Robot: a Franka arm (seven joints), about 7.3 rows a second.
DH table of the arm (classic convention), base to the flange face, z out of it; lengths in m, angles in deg. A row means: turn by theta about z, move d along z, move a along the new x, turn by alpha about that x. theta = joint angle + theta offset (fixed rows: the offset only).
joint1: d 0.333, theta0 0, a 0, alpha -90
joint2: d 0, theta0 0, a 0, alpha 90
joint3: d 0.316, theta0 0, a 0.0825, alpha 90
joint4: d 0, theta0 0, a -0.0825, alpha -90
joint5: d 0.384, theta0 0, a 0, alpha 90
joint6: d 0, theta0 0, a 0.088, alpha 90
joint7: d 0.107, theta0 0, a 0, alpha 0
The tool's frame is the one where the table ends.
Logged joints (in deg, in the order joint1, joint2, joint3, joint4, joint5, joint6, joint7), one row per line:
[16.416 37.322 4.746 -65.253 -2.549 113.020 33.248]
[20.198 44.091 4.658 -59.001 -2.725 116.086 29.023]
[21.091 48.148 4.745 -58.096 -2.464 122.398 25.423]
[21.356 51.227 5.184 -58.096 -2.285 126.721 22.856]
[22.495 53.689 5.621 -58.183 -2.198 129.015 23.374]
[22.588 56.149 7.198 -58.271 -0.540 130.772 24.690]
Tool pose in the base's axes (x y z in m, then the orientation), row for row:
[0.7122 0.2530 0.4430 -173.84 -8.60 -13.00]
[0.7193 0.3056 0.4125 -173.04 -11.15 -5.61]
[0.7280 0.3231 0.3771 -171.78 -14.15 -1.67]
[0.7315 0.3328 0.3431 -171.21 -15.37 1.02]
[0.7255 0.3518 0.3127 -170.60 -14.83 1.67]
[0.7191 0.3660 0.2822 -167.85 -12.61 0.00]
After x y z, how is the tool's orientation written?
As angles about the fixed x, y, z axes (roll, pitch, yaw), in degrees.
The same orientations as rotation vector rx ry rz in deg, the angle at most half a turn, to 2 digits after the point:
[-173.26 19.03 -14.08]
[-172.60 7.43 -17.36]
[-170.71 0.97 -21.36]
[-169.60 -3.27 -22.77]
[-169.01 -4.27 -21.80]
[-166.90 -1.96 -18.44]

